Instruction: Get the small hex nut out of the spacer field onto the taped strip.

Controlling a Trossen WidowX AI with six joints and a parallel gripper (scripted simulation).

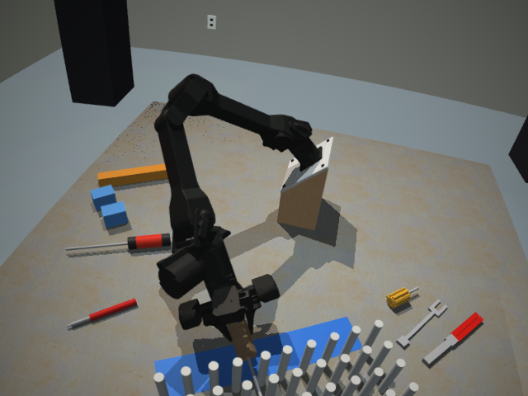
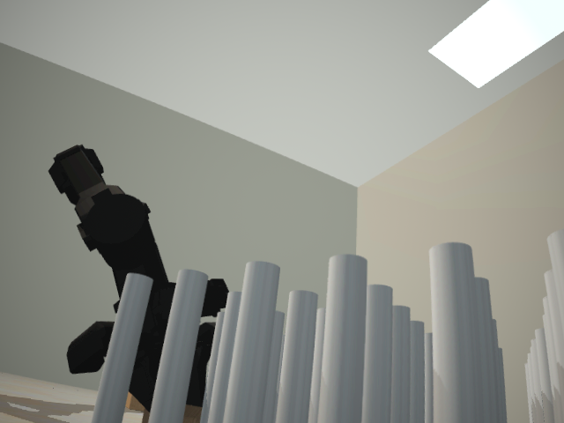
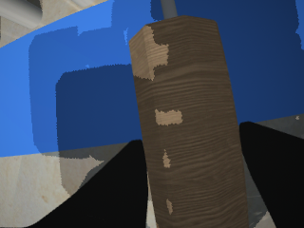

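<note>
Now: gripper tip 30 mm short of the blue taped strip, 50 mm to the right of it and 20 mm above it. From my gripper tip the other things lie so: grey forked tool: 100 mm behind, 380 mm to the left, 10 mm below; then red pick: 20 mm ahead, 310 mm to the right, 10 mm below; then yellow stubby screwdriver: 160 mm behind, 330 mm to the left.
</note>
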